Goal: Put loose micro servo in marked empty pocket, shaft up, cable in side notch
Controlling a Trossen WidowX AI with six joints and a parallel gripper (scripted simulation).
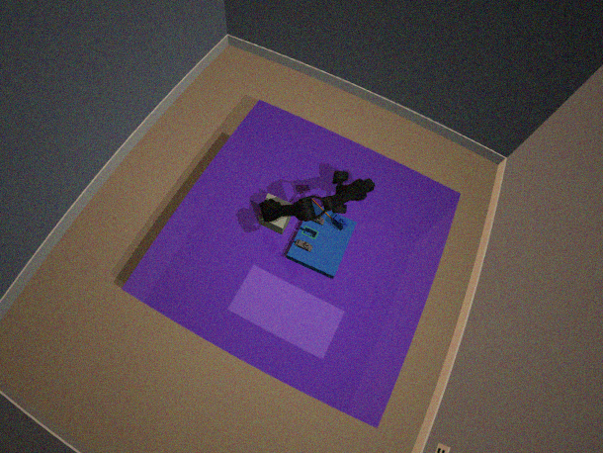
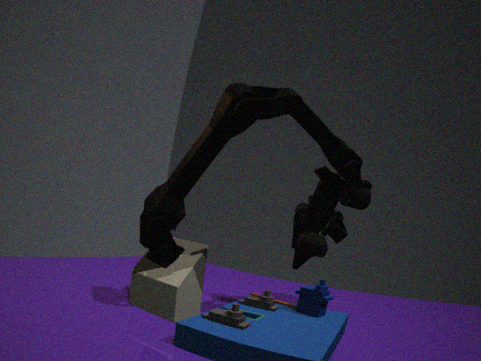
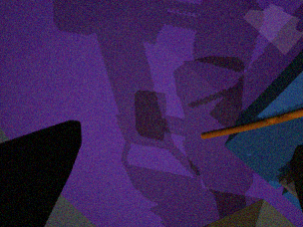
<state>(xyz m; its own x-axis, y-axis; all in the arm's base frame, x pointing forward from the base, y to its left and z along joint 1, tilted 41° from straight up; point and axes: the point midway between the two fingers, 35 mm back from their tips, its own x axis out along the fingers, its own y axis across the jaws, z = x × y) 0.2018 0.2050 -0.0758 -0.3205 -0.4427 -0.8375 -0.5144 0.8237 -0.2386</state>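
Now: the deck 17 cm to the right of my gripper tip, 13 cm below it and 11 cm ahead of it.
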